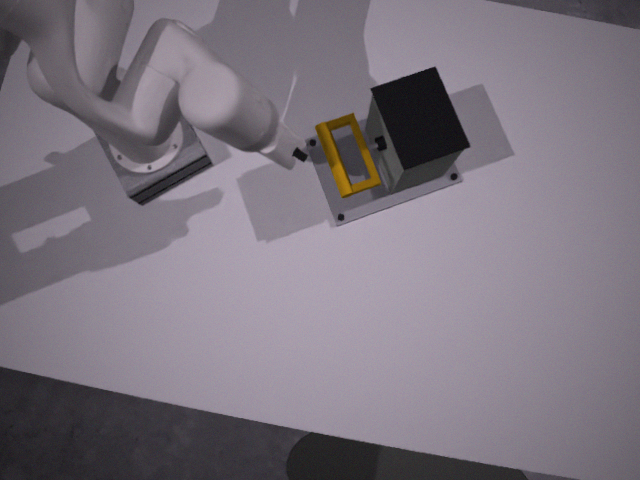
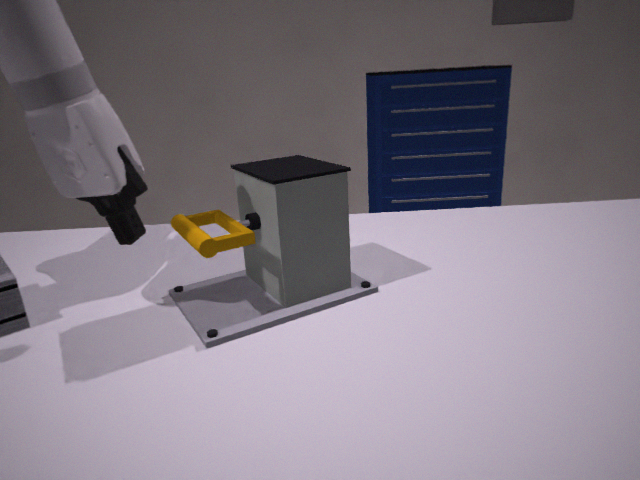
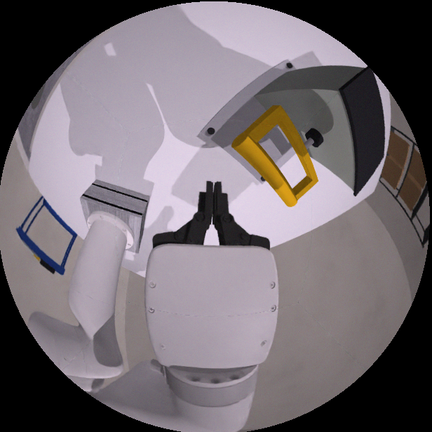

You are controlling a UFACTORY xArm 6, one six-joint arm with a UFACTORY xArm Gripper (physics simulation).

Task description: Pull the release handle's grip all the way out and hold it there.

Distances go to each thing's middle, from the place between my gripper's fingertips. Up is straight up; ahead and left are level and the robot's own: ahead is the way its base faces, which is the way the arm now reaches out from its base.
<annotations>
Right now my hand is 15 cm short of the grey base plate (image 2: 221, 309), 10 cm above it and 6 cm to the right of it.
</annotations>
